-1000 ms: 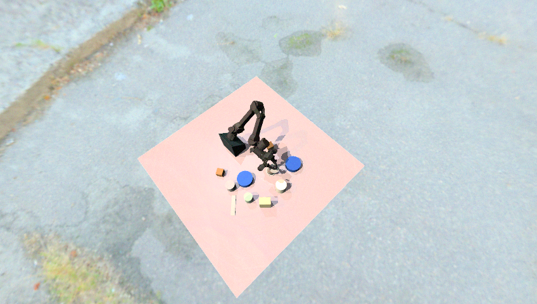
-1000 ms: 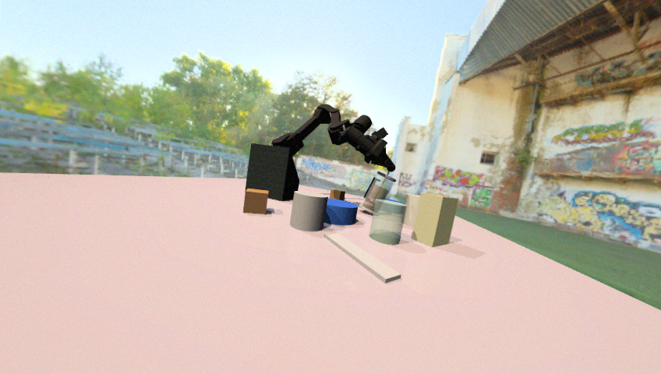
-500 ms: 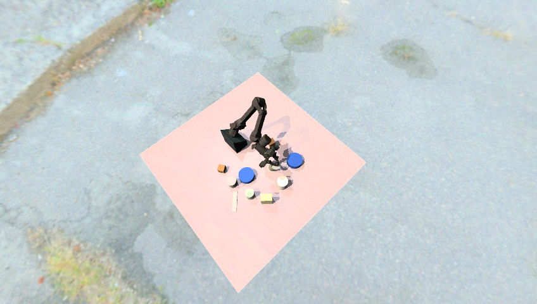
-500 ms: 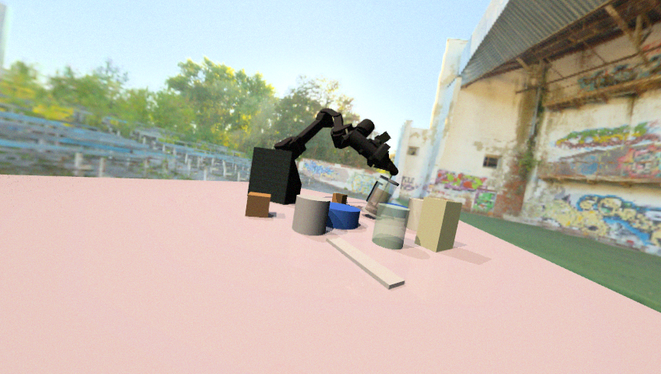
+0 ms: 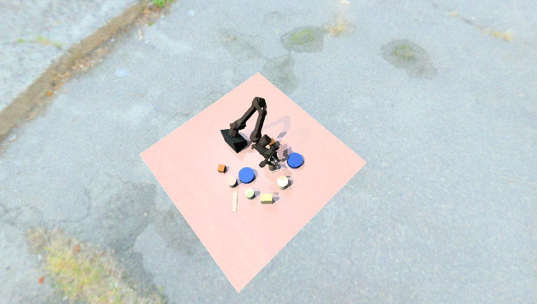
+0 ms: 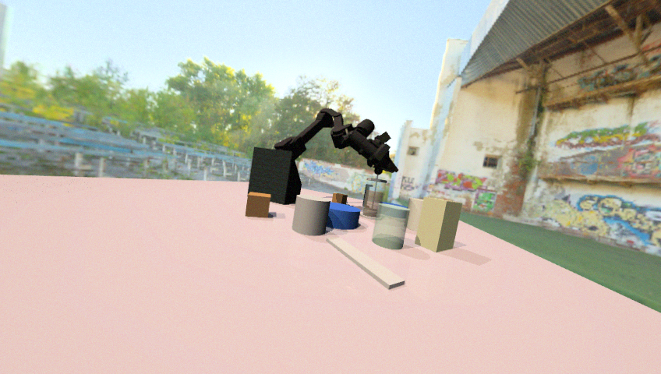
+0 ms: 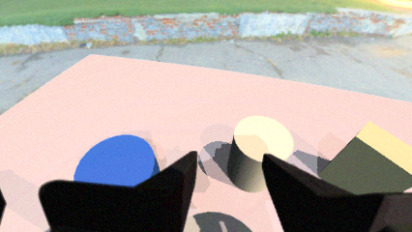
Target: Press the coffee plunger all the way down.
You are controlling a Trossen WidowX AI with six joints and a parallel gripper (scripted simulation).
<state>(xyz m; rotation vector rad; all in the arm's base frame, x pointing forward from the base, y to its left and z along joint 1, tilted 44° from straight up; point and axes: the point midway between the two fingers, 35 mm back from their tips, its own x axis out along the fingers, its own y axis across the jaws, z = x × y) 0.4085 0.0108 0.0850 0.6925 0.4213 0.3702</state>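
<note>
Right now the coffee press is 9 cm below my gripper tip, 7 cm behind it and 1 cm to the left of it. Also, from my gripper tip: flat plank 38 cm to the right, 17 cm below, 6 cm behind.
</note>
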